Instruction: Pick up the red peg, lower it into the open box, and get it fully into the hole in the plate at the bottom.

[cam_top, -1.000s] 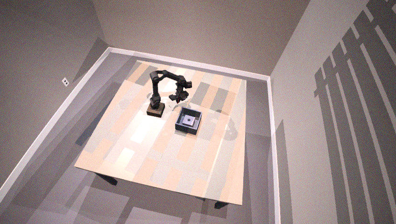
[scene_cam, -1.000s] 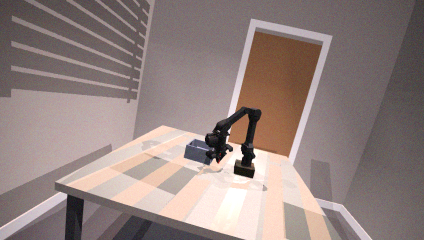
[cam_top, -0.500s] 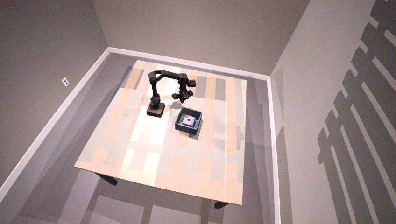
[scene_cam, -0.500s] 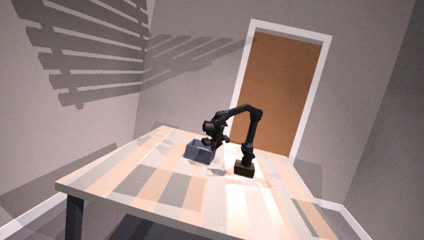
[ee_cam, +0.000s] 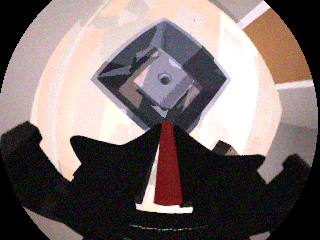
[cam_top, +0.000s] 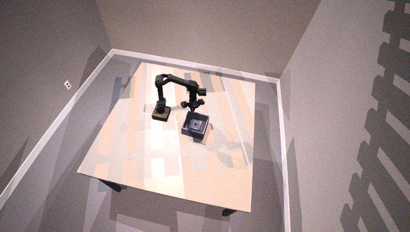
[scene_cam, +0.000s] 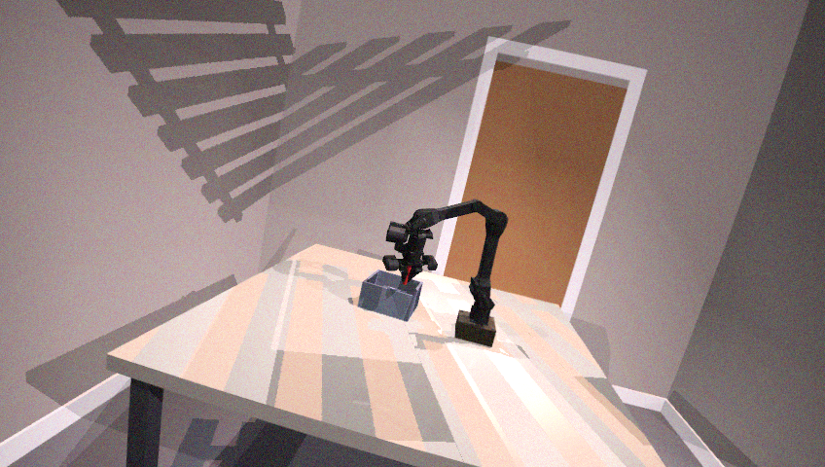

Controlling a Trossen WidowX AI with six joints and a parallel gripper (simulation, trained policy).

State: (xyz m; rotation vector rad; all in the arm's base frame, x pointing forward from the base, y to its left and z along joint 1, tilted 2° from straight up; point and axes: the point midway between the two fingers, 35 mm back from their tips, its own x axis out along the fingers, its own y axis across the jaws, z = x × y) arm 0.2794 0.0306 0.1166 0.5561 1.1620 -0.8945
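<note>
My gripper tip is 10 mm to the right of the red peg and 30 mm below it. Round my gripper tip: blue-grey box: 50 mm ahead, 70 mm to the right, 100 mm below; then plate: 50 mm ahead, 70 mm to the right, 90 mm below.
</note>
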